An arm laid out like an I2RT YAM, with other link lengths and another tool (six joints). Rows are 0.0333 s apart.
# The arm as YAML. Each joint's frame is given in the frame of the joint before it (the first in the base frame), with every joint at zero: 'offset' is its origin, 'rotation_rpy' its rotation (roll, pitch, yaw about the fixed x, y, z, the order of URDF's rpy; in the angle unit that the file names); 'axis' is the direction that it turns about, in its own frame. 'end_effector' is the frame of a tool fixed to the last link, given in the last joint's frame.
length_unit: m
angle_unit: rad
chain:
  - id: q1
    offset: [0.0, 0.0, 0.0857]
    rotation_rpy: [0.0, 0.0, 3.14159]
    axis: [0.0, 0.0, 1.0]
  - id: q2
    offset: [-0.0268, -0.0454, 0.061]
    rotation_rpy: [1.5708, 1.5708, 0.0]
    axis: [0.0, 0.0, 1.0]
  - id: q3
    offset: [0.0, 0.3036, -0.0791]
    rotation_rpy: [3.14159, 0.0, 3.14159]
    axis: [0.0, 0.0, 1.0]
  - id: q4
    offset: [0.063, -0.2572, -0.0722]
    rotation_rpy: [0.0, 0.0, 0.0]
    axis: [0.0, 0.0, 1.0]
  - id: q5
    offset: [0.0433, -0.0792, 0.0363]
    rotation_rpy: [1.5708, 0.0, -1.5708]
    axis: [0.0, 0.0, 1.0]
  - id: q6
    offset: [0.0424, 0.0, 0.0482]
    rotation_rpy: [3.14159, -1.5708, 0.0]
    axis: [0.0, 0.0, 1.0]
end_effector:
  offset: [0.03, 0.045, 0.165]
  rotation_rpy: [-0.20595, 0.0, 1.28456]
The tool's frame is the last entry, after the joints.
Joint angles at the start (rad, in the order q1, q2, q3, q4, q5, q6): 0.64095, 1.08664, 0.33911, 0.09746, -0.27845, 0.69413
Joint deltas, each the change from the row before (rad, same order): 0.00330, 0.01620, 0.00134, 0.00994, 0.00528, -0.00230; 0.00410, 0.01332, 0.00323, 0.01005, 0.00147, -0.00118; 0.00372, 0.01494, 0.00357, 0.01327, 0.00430, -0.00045; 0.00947, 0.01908, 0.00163, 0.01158, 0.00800, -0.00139; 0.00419, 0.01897, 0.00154, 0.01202, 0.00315, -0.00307; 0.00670, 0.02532, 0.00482, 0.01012, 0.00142, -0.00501; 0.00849, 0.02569, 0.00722, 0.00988, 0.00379, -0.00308; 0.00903, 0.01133, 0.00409, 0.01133, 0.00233, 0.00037; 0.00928, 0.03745, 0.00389, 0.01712, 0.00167, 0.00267; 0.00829, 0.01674, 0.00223, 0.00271, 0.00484, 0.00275; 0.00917, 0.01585, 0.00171, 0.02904, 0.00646, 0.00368
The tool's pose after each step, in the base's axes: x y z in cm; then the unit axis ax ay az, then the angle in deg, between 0 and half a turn. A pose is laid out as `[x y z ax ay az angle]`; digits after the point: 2 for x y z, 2 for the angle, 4 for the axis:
[19.74 28.58 12.51 0.5002 0.6860 0.5284 174.68]
[19.83 28.78 12.44 0.4986 0.6872 0.5284 174.71]
[20.02 28.99 12.39 0.4975 0.6876 0.5289 174.56]
[20.04 29.21 12.06 0.4961 0.6907 0.5261 174.47]
[20.11 29.38 11.75 0.4950 0.6933 0.5237 174.44]
[20.11 29.64 11.35 0.4929 0.6979 0.5196 174.61]
[20.16 29.96 11.01 0.4909 0.7020 0.5160 174.71]
[20.14 30.30 11.04 0.4874 0.7032 0.5177 174.81]
[20.11 30.65 10.34 0.4884 0.7075 0.5107 175.27]
[19.98 30.80 9.93 0.4894 0.7106 0.5055 175.46]
[20.19 31.25 10.05 0.4860 0.7088 0.5112 175.27]

